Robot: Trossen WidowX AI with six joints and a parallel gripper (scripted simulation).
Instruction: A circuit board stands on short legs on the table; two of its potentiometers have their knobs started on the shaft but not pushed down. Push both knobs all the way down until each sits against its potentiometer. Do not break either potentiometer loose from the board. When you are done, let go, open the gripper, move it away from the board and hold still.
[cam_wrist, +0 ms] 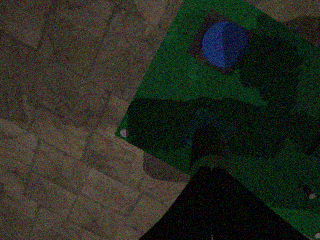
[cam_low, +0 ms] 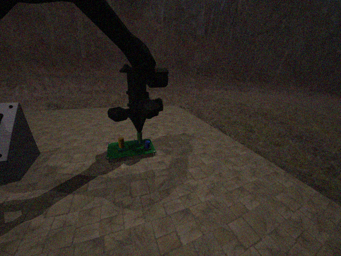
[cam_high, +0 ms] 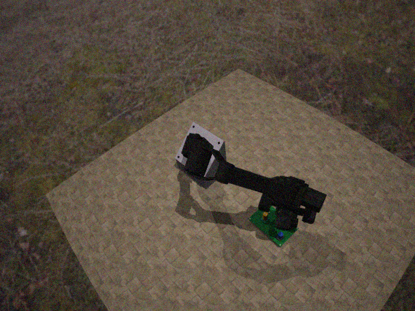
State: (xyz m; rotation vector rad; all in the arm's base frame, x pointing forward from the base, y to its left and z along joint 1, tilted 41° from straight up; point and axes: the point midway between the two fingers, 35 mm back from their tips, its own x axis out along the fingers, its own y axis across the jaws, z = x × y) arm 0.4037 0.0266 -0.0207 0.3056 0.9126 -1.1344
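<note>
The orange knob lies 60 mm behind my gripper tip, 30 mm to the right of it and 10 mm below it.
</note>
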